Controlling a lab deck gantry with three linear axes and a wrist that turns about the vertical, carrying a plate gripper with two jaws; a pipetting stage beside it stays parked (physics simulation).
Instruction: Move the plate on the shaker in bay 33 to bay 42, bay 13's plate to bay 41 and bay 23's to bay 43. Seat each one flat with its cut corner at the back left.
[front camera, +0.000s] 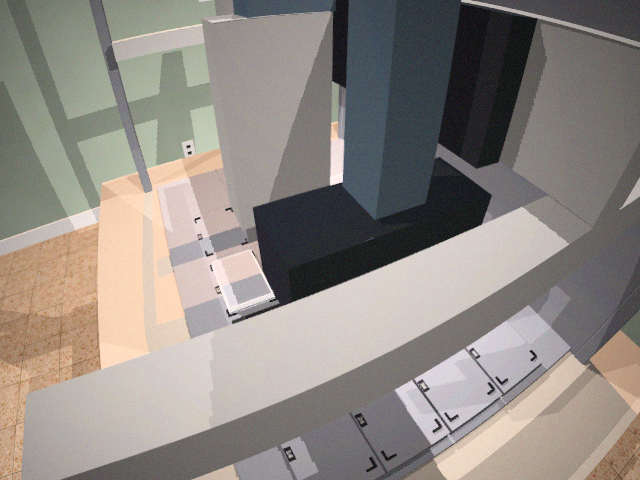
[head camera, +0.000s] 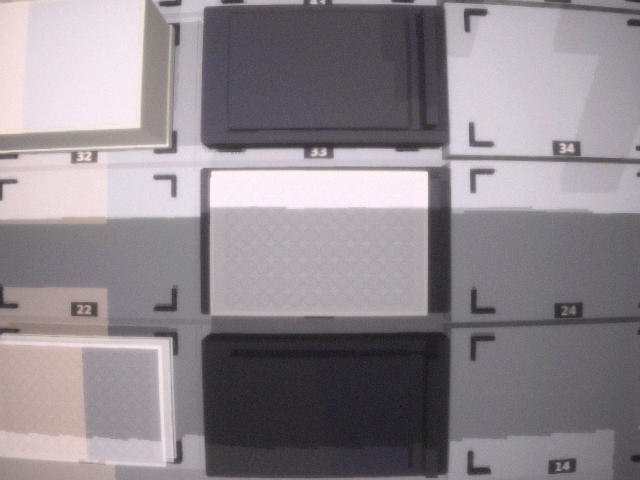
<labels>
A tall pale block shows in the head camera view (83, 83); in the front camera view it is hidden by the gripper. A white plate shows in the front camera view and in the head camera view. The same spot on the white plate: (head camera: 81, 398) is (front camera: 243, 278).
</labels>
